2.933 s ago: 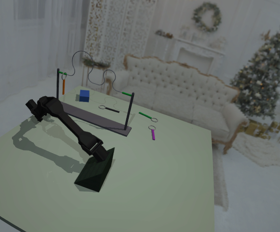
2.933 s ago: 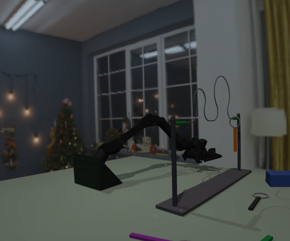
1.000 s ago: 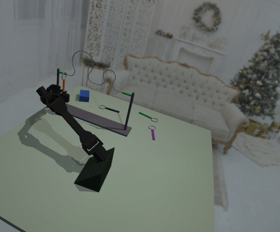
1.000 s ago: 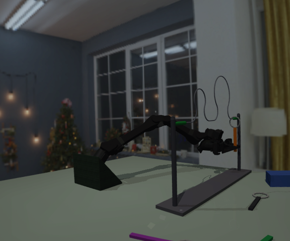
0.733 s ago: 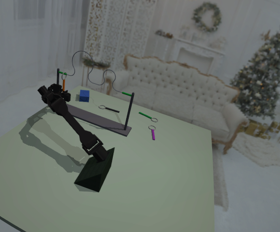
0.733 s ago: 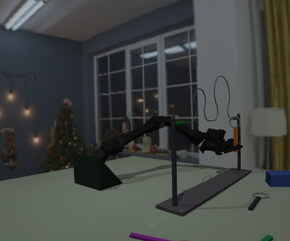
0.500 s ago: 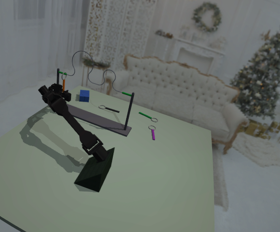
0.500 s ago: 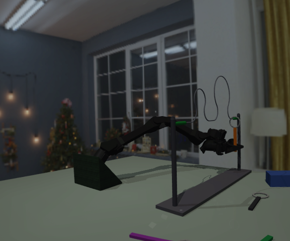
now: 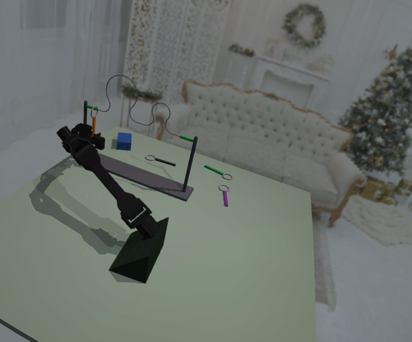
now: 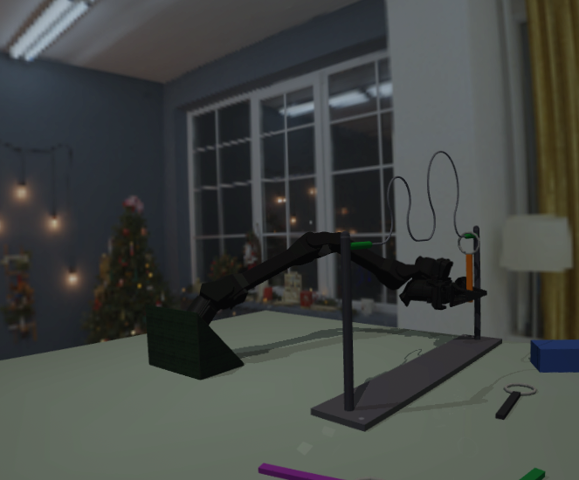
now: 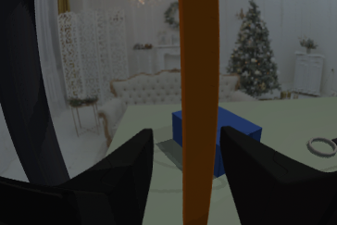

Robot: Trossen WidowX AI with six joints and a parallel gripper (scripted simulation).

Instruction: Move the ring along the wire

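My gripper tip is now 40 mm past the wire rig, 230 mm to the left of it and 100 mm below it.
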